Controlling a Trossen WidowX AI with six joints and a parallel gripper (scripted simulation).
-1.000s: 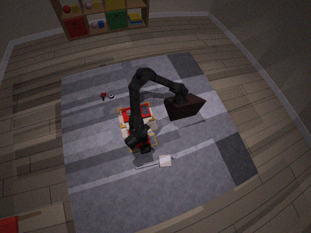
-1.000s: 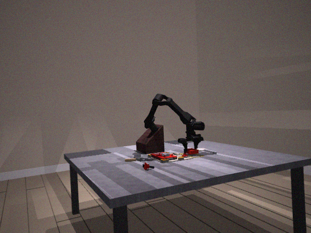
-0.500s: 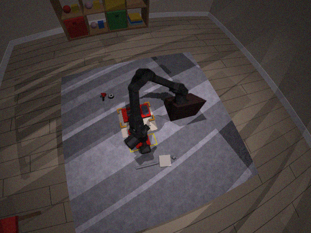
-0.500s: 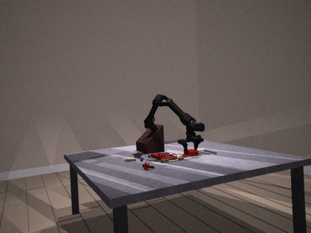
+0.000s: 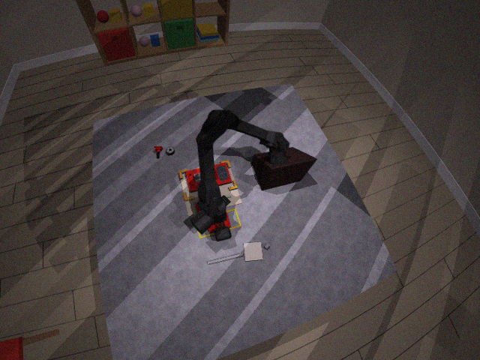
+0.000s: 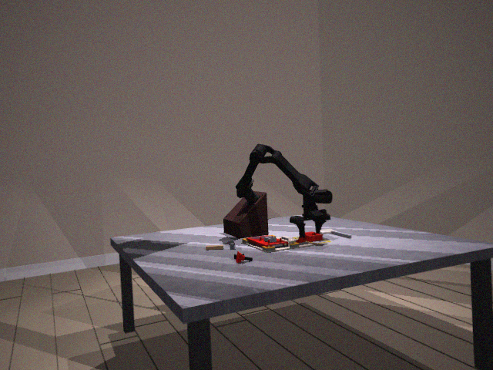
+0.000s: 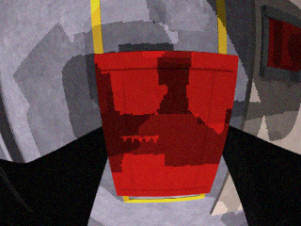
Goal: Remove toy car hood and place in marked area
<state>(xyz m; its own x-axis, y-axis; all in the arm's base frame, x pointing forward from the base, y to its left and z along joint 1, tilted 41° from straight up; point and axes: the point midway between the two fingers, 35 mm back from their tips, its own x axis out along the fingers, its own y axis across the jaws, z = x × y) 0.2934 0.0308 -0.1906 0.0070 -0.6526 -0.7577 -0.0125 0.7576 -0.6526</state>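
Now: gripper tip right at the red hood. Also, from my gripper tip: white square tile 110 mm behind, 160 mm to the left, 10 mm below; thin rod 10 mm ahead, 160 mm to the left, 10 mm below; wooden piece 70 mm behind, 440 mm to the right, 10 mm below.
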